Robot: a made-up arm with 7 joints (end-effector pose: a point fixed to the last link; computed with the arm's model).
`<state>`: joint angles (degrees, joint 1 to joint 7).
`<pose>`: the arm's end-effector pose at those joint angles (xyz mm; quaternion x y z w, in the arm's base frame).
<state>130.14 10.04 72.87 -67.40 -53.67 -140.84 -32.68</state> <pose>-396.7 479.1 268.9 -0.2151 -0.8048 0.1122 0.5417</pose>
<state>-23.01 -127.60 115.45 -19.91 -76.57 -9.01 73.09</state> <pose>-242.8 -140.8 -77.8 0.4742 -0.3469 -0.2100 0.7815</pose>
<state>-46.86 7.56 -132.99 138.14 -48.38 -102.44 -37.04</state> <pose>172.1 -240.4 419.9 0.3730 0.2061 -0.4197 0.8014</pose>
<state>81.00 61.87 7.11 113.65 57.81 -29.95 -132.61</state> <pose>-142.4 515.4 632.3 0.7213 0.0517 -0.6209 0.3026</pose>
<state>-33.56 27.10 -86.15 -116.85 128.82 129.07 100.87</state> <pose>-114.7 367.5 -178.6 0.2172 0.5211 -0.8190 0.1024</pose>
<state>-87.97 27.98 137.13 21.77 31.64 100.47 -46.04</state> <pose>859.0 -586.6 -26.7 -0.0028 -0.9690 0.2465 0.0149</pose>
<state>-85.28 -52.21 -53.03 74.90 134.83 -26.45 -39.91</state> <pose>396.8 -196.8 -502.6 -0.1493 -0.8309 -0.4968 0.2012</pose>
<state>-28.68 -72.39 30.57 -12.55 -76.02 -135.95 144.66</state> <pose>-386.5 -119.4 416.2 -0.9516 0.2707 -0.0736 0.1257</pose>
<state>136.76 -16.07 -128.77 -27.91 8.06 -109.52 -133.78</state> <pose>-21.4 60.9 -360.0 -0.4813 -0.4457 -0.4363 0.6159</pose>
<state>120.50 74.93 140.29 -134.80 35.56 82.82 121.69</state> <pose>-843.8 -50.9 33.2 0.0407 0.9505 0.2415 0.1913</pose>
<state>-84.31 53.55 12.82 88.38 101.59 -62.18 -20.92</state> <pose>88.3 -378.2 820.3 -0.2781 0.0448 0.4109 0.8671</pose>
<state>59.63 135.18 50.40 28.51 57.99 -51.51 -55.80</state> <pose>-988.1 28.2 -639.1 0.6409 -0.3762 0.0688 0.6655</pose>
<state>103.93 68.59 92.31 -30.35 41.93 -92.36 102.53</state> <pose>-1049.8 360.6 -147.9 -0.0548 0.9109 -0.2607 0.3150</pose>
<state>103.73 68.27 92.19 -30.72 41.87 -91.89 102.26</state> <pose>-1052.3 353.6 -141.7 -0.0591 0.9133 -0.2576 0.3099</pose>
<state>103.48 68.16 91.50 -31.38 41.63 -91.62 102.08</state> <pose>-1056.7 344.5 -133.2 -0.0664 0.9150 -0.2569 0.3039</pose>
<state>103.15 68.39 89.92 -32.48 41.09 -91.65 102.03</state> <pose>-1063.8 332.2 -121.1 -0.0784 0.9157 -0.2594 0.2966</pose>
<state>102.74 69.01 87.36 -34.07 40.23 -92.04 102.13</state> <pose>-1073.2 316.2 -105.1 -0.0959 0.9150 -0.2656 0.2883</pose>
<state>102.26 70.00 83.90 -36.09 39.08 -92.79 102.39</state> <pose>-1084.1 296.9 -85.5 -0.1186 0.9124 -0.2745 0.2796</pose>
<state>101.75 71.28 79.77 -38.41 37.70 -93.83 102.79</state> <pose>-1094.8 275.3 -63.3 -0.1455 0.9078 -0.2848 0.2712</pose>
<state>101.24 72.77 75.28 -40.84 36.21 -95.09 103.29</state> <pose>-1104.2 252.8 -40.3 -0.1746 0.9015 -0.2951 0.2641</pose>
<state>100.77 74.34 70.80 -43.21 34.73 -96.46 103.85</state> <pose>-1111.4 231.1 -18.5 -0.2037 0.8938 -0.3043 0.2588</pose>
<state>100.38 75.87 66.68 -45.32 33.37 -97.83 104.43</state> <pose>-1116.1 212.1 0.1 -0.2302 0.8856 -0.3119 0.2559</pose>
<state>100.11 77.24 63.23 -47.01 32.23 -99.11 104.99</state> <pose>-1118.9 197.8 14.2 -0.2517 0.8777 -0.3180 0.2552</pose>
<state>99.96 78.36 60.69 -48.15 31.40 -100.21 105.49</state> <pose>-1120.5 189.0 22.6 -0.2666 0.8711 -0.3229 0.2566</pose>
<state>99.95 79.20 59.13 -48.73 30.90 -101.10 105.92</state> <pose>-1121.4 186.4 25.0 -0.2743 0.8661 -0.3273 0.2597</pose>
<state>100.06 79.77 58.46 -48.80 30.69 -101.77 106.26</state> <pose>-1122.0 189.3 22.2 -0.2754 0.8630 -0.3314 0.2639</pose>
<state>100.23 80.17 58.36 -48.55 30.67 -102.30 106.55</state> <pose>-1122.4 195.5 16.1 -0.2724 0.8608 -0.3355 0.2688</pose>
